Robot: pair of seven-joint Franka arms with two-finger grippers.
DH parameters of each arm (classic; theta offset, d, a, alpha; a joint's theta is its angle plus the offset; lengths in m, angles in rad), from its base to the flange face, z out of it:
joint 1: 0 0.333 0 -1.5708
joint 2: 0 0 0 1.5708
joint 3: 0 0.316 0.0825 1.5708
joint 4: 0 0 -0.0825 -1.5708
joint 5: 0 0.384 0 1.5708
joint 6: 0 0 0.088 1.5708
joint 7: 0 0.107 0 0
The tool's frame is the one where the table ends.
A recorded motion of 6 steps. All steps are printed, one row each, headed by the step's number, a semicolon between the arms.
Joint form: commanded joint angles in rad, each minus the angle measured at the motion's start. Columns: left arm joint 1, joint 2, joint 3, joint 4, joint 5, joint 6, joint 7; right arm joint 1, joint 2, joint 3, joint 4, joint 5, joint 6, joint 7.
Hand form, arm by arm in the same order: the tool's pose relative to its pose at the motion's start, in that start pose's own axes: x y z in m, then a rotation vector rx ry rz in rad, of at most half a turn. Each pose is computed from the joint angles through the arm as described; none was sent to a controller.
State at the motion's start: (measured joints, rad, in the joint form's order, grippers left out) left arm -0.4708 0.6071 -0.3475 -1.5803 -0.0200 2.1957 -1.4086; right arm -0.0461 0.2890 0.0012 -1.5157 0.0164 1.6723 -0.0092
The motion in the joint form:
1: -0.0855 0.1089 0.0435 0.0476 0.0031 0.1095 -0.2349; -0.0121 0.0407 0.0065 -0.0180 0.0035 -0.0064 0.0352
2: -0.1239 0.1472 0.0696 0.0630 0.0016 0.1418 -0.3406; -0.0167 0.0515 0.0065 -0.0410 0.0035 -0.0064 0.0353
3: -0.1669 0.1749 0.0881 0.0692 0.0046 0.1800 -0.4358; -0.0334 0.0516 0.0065 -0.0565 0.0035 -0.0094 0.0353
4: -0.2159 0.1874 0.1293 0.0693 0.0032 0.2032 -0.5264; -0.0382 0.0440 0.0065 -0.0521 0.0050 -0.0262 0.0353
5: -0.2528 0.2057 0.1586 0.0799 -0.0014 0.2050 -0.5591; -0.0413 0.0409 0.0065 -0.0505 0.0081 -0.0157 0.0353
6: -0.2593 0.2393 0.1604 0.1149 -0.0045 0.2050 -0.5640; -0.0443 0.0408 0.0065 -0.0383 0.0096 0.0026 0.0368
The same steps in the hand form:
1: -0.0167 0.0174 0.0539 -0.0368 0.0010 -0.2059; 0.0067 0.0043 0.0340 0.0059 -0.0650 0.0421
2: -0.0229 0.0207 0.0758 -0.0406 0.0063 -0.3017; 0.0065 0.0075 0.0514 0.0066 -0.0988 0.0473
3: -0.0385 0.0232 0.0947 -0.0510 0.0117 -0.3709; 0.0042 0.0181 0.0588 0.0097 -0.1171 0.0639
4: -0.0470 0.0231 0.1075 -0.0578 0.0335 -0.4438; 0.0012 0.0207 0.0533 0.0121 -0.1218 0.0686
5: -0.0535 0.0231 0.1199 -0.0496 0.0485 -0.4655; 0.0020 0.0224 0.0499 0.0156 -0.1065 0.0721
6: -0.0535 0.0282 0.1295 -0.0500 0.0431 -0.4723; 0.0053 0.0243 0.0426 0.0173 -0.0758 0.0767

